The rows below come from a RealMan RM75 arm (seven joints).
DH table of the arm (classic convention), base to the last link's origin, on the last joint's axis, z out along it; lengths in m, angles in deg. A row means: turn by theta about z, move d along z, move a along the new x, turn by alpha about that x. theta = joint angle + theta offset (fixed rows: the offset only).
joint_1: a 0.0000; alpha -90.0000; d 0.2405; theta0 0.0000
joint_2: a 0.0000; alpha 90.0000; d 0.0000; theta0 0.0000
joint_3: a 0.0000; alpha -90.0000; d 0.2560; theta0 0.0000
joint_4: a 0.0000; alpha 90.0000; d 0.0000; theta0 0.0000
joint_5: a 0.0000; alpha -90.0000; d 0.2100; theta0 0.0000
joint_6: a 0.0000; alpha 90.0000; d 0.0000; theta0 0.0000
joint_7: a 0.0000; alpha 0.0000; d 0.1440; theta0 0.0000
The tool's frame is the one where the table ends.
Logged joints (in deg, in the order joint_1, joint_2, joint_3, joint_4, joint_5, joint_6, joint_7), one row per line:
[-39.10, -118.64, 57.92, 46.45, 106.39, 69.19, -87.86]
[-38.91, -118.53, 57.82, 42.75, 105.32, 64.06, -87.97]
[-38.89, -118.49, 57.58, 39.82, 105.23, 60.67, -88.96]
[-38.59, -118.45, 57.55, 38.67, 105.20, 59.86, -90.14]
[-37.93, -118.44, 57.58, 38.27, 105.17, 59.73, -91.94]
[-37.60, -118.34, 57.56, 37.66, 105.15, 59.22, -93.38]
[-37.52, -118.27, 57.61, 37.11, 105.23, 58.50, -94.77]
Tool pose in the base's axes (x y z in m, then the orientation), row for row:
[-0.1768, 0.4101, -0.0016, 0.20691, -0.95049, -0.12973, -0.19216]
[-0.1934, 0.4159, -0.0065, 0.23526, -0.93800, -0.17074, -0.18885]
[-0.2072, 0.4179, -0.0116, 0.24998, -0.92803, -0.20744, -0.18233]
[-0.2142, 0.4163, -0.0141, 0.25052, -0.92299, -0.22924, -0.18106]
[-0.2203, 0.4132, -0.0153, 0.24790, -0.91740, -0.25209, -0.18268]
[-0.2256, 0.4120, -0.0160, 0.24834, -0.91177, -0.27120, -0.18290]
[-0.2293, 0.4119, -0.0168, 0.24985, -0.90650, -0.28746, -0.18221]
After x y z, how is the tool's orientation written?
As a quaternion, w x y z.
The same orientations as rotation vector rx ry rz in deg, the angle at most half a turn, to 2 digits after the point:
[-151.67, -20.70, -30.66]
[-147.45, -26.84, -29.69]
[-144.77, -32.36, -28.44]
[-143.95, -35.75, -28.24]
[-143.27, -39.37, -28.53]
[-142.36, -42.34, -28.56]
[-141.42, -44.85, -28.43]

